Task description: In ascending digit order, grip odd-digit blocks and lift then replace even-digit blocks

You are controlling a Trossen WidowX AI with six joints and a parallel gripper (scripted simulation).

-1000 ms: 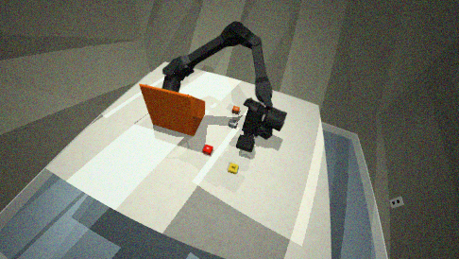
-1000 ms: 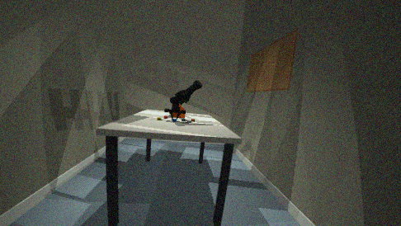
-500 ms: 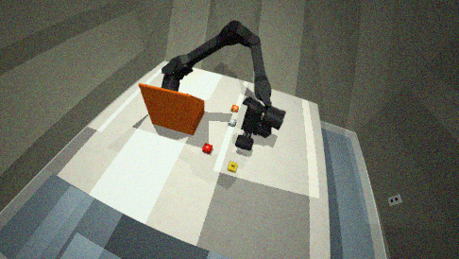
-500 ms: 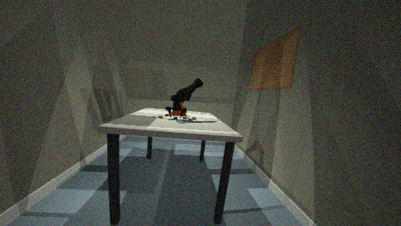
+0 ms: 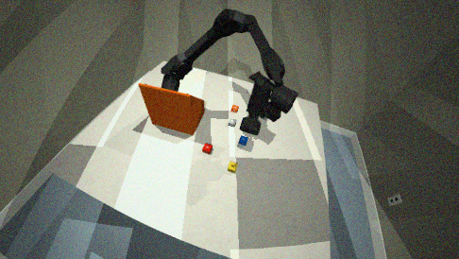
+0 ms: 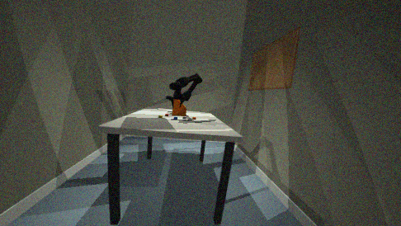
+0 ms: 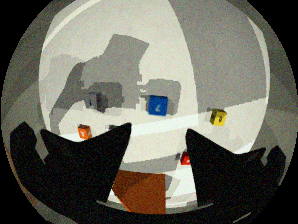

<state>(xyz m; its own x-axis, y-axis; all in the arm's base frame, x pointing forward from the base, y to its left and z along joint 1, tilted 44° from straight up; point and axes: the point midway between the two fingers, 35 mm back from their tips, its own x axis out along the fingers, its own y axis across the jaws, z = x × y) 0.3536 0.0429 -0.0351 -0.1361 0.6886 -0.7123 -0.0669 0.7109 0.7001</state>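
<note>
The orange block lies 170 mm to the left of my gripper tip, 110 mm behind it and 90 mm below it. The rest, counted from my gripper tip: white block: 130 mm to the left, 90 mm below, 20 mm behind; blue block: 90 mm below; grey block: 90 mm below, 80 mm to the left, 80 mm behind.
</note>
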